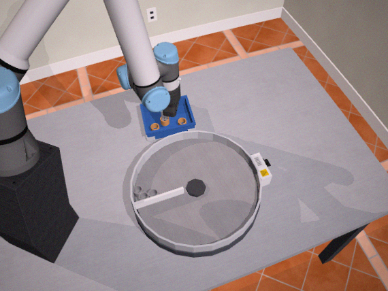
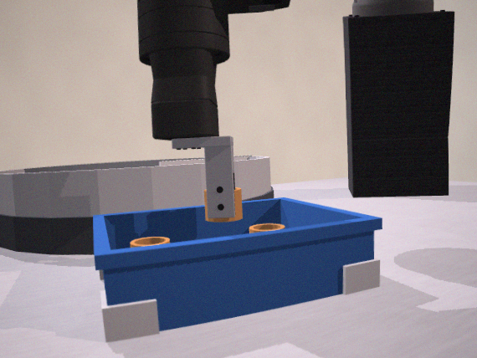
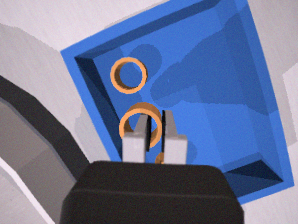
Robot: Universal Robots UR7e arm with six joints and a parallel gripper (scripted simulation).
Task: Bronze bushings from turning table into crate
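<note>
My hand is 40 mm above the blue crate, 20 mm to the right of it and 20 mm short of it. Round my hand: turning table: 310 mm to the right, 30 mm behind, 10 mm below.
</note>
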